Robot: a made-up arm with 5 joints.
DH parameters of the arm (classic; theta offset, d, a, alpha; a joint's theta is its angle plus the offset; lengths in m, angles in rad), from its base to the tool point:
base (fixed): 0.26 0 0.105 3.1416
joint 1: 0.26 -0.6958 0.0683 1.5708
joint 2: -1.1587 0 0.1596 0
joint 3: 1.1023 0 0.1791 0
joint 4: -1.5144 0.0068 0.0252 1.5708
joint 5: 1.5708 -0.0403 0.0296 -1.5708
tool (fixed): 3.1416 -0.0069 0 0
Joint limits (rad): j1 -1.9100..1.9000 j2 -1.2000..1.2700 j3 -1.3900..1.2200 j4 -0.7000..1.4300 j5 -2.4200..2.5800
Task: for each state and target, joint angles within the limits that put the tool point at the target. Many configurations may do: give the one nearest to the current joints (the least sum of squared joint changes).
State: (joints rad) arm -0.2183 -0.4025 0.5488 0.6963 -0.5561
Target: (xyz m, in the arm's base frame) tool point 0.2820 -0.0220 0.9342
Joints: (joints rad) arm 0.4160 -1.0629 0.6637 0.7033 -0.5634
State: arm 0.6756 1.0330 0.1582 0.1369 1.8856
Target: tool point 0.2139 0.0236 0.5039
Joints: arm 0.1062 1.2175 0.8870 0.2951 1.7423
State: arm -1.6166 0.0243 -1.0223 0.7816 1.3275
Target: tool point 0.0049 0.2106 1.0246
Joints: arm -1.9100 -0.2523 -0.8513 1.0664 0.9326
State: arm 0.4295 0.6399 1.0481 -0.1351 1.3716
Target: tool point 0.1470 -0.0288 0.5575
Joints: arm 1.0277 1.1183 1.2200 0.4548 1.6896
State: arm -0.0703 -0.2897 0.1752 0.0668 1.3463
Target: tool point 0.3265 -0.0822 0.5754
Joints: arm 0.5214 0.5460 0.7936 0.1535 1.4435
